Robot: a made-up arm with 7 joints. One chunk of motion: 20 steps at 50 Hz.
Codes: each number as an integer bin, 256 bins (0 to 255) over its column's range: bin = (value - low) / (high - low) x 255, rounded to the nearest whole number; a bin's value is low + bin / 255 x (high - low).
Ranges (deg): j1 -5..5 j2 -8..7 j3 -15..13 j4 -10..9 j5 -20..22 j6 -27..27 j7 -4..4
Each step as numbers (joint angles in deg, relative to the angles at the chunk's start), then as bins.
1 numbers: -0.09 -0.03 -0.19 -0.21 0.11 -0.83 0.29
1 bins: 125 135 135 131 122 124 137
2 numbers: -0.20 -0.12 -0.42 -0.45 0.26 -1.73 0.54
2 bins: 122 134 133 128 123 119 145
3 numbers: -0.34 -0.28 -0.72 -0.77 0.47 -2.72 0.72
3 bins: 119 131 130 124 124 115 150
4 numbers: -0.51 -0.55 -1.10 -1.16 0.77 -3.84 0.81
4 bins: 114 127 127 119 126 109 153
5 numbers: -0.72 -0.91 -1.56 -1.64 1.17 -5.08 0.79
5 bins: 109 121 122 112 129 104 153
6 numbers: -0.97 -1.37 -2.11 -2.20 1.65 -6.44 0.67
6 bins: 103 113 117 105 131 97 149
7 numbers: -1.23 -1.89 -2.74 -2.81 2.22 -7.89 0.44
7 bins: 96 104 112 96 135 90 142
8 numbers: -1.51 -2.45 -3.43 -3.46 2.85 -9.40 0.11
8 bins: 89 94 105 88 139 83 131
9 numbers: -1.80 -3.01 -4.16 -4.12 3.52 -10.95 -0.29
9 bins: 82 85 99 79 143 76 118
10 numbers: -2.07 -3.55 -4.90 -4.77 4.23 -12.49 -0.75
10 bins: 75 76 92 70 147 69 104
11 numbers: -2.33 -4.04 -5.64 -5.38 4.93 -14.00 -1.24
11 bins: 68 67 85 62 151 61 88
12 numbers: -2.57 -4.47 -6.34 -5.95 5.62 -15.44 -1.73
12 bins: 62 60 79 54 156 55 72
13 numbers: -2.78 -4.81 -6.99 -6.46 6.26 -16.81 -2.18
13 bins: 57 54 73 48 159 48 58
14 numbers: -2.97 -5.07 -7.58 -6.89 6.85 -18.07 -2.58
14 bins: 52 50 68 42 163 42 45
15 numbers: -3.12 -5.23 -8.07 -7.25 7.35 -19.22 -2.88
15 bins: 48 47 63 37 166 37 36
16 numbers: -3.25 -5.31 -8.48 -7.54 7.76 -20.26 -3.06
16 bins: 45 46 59 33 169 32 30
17 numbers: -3.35 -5.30 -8.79 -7.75 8.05 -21.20 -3.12
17 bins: 42 46 57 30 170 27 28
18 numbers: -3.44 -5.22 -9.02 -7.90 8.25 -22.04 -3.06
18 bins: 40 47 54 28 172 23 30
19 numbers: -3.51 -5.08 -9.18 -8.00 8.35 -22.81 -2.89
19 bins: 38 50 53 27 172 20 35
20 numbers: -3.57 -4.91 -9.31 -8.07 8.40 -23.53 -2.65
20 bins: 36 53 52 26 172 16 43
